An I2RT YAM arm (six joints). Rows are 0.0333 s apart.
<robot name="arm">
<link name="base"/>
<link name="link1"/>
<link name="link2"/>
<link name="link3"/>
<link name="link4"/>
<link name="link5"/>
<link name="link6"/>
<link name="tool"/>
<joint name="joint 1" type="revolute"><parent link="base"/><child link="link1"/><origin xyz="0 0 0.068"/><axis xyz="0 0 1"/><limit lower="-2.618" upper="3.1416"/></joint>
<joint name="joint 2" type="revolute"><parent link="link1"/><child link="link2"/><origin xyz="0.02 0.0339 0.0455"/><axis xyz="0 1 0"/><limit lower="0" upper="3.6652"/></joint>
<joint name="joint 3" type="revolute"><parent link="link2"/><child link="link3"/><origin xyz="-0.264 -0.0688 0"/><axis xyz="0 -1 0"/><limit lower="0" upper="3.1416"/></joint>
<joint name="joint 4" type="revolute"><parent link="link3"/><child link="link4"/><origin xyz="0.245 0.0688 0.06"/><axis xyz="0 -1 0"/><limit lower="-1.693" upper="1.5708"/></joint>
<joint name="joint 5" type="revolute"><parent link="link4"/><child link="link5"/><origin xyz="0.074 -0.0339 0.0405"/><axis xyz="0 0 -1"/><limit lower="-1.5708" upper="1.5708"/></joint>
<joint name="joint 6" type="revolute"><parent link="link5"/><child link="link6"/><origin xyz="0.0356 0 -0.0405"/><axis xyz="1 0 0"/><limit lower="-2.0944" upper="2.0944"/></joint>
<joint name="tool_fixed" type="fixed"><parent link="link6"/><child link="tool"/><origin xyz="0 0 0" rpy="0 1.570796 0"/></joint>
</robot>
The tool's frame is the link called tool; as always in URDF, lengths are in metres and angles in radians.
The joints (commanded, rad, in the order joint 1, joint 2, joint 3, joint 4, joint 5, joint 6), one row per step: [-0.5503 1.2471 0.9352 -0.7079 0.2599 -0.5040]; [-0.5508 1.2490 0.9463 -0.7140 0.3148 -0.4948]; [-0.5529 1.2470 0.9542 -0.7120 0.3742 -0.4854]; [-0.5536 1.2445 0.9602 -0.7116 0.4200 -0.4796]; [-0.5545 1.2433 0.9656 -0.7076 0.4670 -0.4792]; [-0.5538 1.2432 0.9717 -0.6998 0.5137 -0.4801]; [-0.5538 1.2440 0.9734 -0.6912 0.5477 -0.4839]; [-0.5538 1.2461 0.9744 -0.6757 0.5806 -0.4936]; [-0.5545 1.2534 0.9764 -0.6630 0.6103 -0.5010]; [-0.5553 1.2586 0.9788 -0.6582 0.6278 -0.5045]
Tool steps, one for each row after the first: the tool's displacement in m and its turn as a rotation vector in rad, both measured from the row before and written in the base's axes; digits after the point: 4 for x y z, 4 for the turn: [-0.0005 -0.0020 0.0031 -0.0389 0.0172 -0.0368]; [-0.0010 -0.0023 0.0036 -0.0468 0.0111 -0.0412]; [-0.0009 -0.0014 0.0030 -0.0362 0.0093 -0.0299]; [-0.0007 -0.0016 0.0028 -0.0389 0.0114 -0.0270]; [0.0000 -0.0015 0.0030 -0.0405 0.0091 -0.0247]; [0.0000 -0.0012 0.0014 -0.0294 0.0093 -0.0166]; [0.0007 -0.0016 0.0013 -0.0317 0.0088 -0.0123]; [0.0012 -0.0020 0.0002 -0.0252 0.0118 -0.0132]; [0.0007 -0.0012 0.0001 -0.0134 0.0084 -0.0088]
